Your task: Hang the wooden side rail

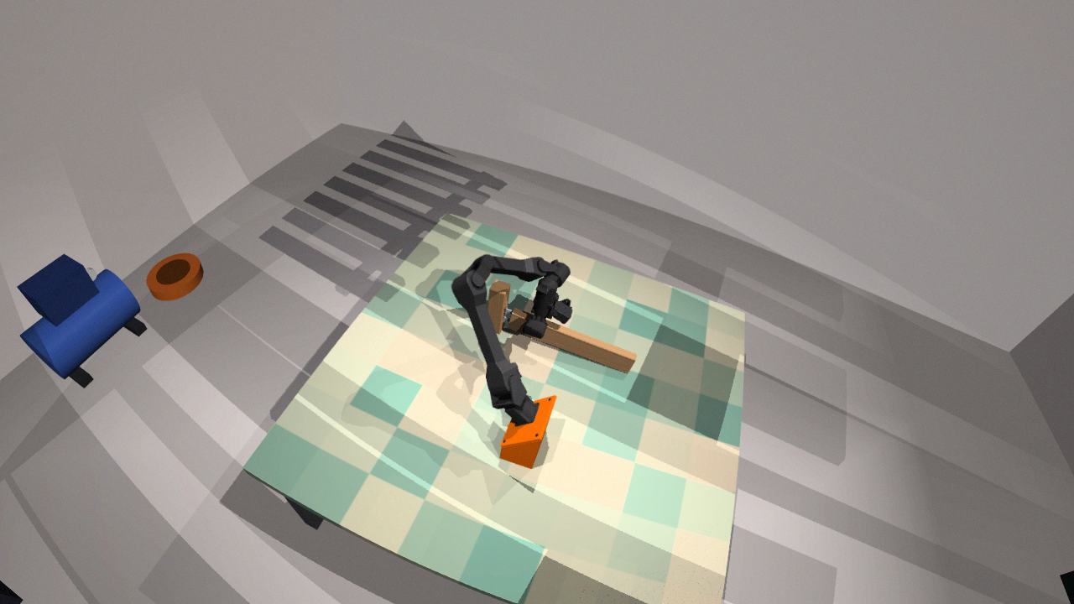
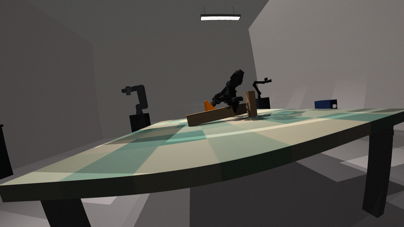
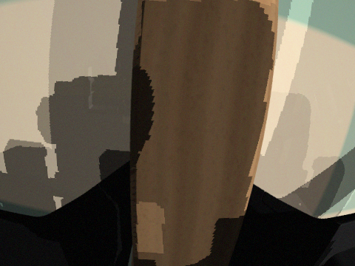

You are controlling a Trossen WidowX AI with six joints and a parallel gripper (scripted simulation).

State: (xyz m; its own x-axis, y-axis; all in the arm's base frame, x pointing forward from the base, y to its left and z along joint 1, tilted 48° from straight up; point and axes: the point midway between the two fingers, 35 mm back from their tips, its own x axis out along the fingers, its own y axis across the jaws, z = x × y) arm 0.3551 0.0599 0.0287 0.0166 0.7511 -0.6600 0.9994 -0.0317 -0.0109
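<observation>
The headboard post lies 1 cm ahead of my gripper tip, 14 cm to the left of it and 4 cm above it.
</observation>
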